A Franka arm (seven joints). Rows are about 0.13 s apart.
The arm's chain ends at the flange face. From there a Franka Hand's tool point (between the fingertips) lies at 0.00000 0.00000 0.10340 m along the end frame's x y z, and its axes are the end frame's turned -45 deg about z.
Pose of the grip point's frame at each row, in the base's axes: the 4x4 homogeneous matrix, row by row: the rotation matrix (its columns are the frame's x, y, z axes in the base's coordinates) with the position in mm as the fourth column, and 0 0 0 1 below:
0.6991 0.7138 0.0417 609.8; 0.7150 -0.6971 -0.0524 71.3; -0.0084 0.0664 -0.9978 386.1; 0 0 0 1
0.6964 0.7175 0.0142 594.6; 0.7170 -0.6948 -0.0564 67.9; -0.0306 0.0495 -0.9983 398.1; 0 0 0 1
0.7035 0.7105 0.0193 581.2; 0.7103 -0.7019 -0.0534 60.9; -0.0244 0.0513 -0.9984 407.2; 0 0 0 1
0.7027 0.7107 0.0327 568.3; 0.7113 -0.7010 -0.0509 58.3; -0.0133 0.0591 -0.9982 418.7; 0 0 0 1
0.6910 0.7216 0.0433 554.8; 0.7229 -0.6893 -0.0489 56.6; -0.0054 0.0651 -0.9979 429.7; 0 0 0 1
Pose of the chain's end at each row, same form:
0.9991 0.0104 0.0417 605.5; 0.0127 -0.9985 -0.0524 76.7; 0.0410 0.0529 -0.9978 489.3; 0 0 0 1
0.9998 0.0149 0.0142 593.1; 0.0157 -0.9983 -0.0564 73.7; 0.0134 0.0566 -0.9983 501.3; 0 0 0 1
0.9998 0.0049 0.0193 579.2; 0.0059 -0.9986 -0.0534 66.4; 0.0190 0.0535 -0.9984 510.4; 0 0 0 1
0.9994 0.0057 0.0327 564.9; 0.0073 -0.9986 -0.0509 63.6; 0.0324 0.0512 -0.9982 521.9; 0 0 0 1
0.9989 0.0216 0.0433 550.3; 0.0238 -0.9986 -0.0489 61.7; 0.0422 0.0499 -0.9979 532.9; 0 0 0 1

